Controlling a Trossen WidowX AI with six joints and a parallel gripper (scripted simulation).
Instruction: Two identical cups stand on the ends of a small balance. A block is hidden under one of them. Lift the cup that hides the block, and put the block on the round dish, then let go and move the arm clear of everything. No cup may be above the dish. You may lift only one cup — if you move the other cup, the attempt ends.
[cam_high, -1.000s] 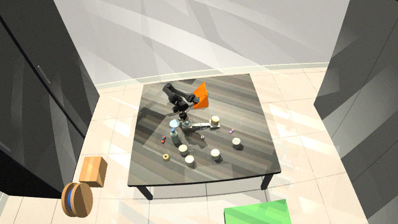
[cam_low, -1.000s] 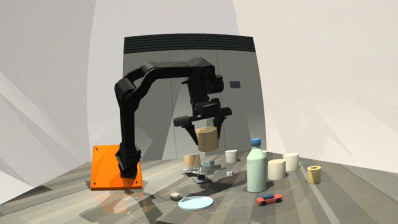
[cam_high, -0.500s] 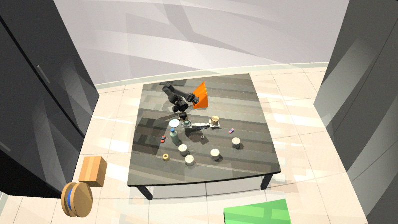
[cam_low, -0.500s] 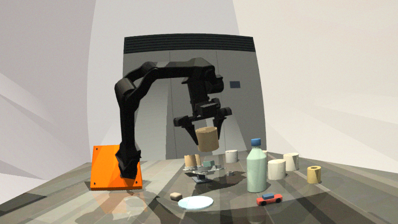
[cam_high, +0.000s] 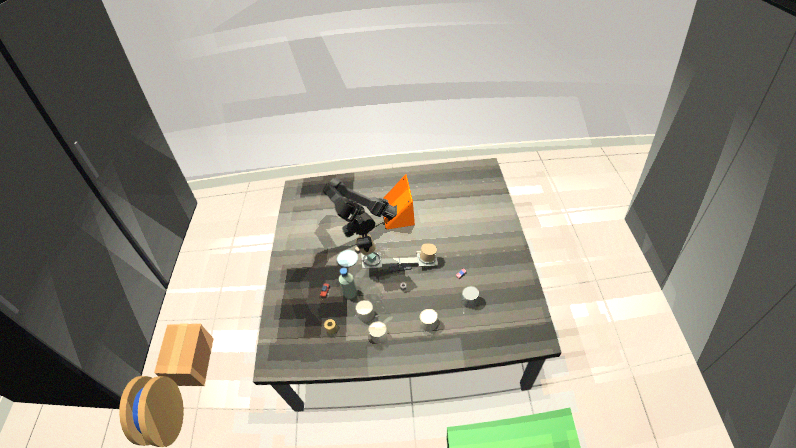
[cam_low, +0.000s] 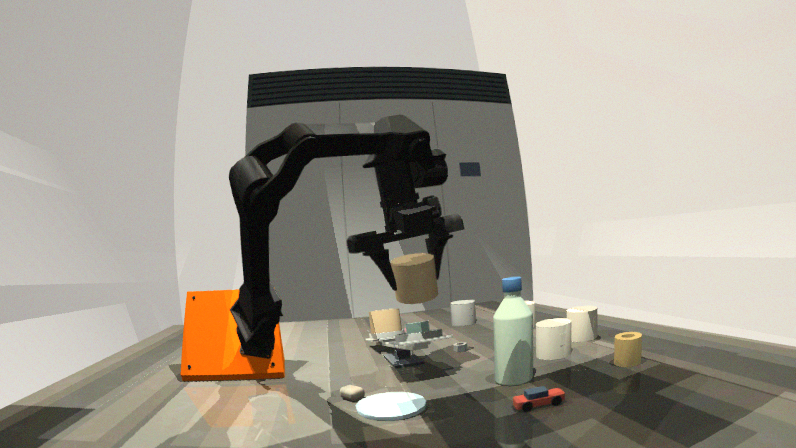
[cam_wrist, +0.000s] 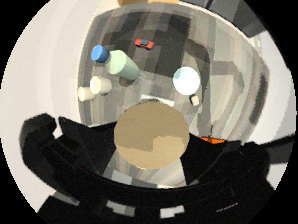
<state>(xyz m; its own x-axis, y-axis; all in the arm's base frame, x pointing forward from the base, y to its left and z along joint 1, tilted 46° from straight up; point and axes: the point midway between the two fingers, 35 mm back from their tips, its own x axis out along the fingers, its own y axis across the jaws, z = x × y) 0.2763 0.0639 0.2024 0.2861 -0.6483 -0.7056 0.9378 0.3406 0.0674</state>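
My gripper tip is now 1 cm to the right of the pale green block and 8 cm above it. Round my gripper tip: tan cup 2 cm to the right, 1 cm above; then pale green bottle 13 cm ahead, 9 cm to the right, 6 cm below; then balance 2 cm behind, 14 cm to the left, 13 cm below.
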